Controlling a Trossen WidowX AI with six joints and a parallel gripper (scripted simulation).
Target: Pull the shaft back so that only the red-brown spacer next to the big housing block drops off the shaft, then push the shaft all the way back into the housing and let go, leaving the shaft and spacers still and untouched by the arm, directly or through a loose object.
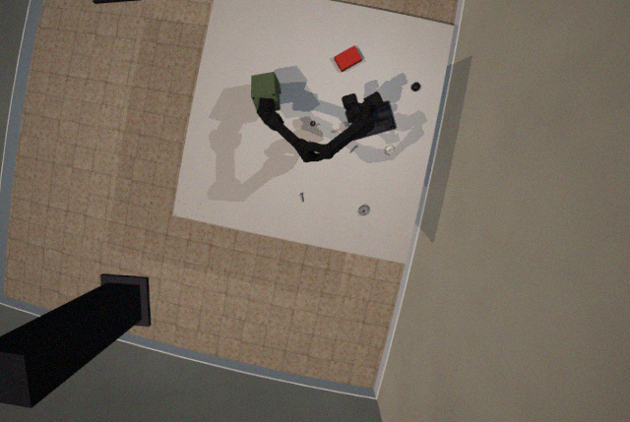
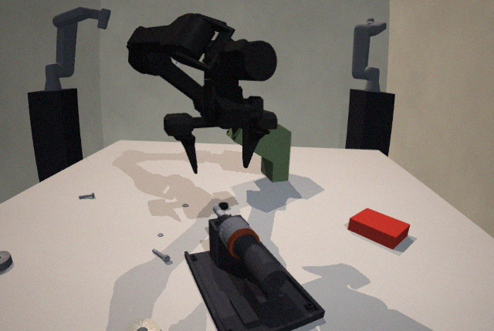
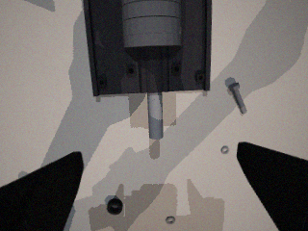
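My gripper is now 70 mm short of the thin grey shaft, 20 mm to the right of it and 120 mm above it. Round my hand: black disc 350 mm ahead, 220 mm to the left, 190 mm below; red block 10 mm behind, 350 mm to the left, 180 mm below; red-brown spacer 100 mm ahead, 30 mm to the left, 120 mm below.
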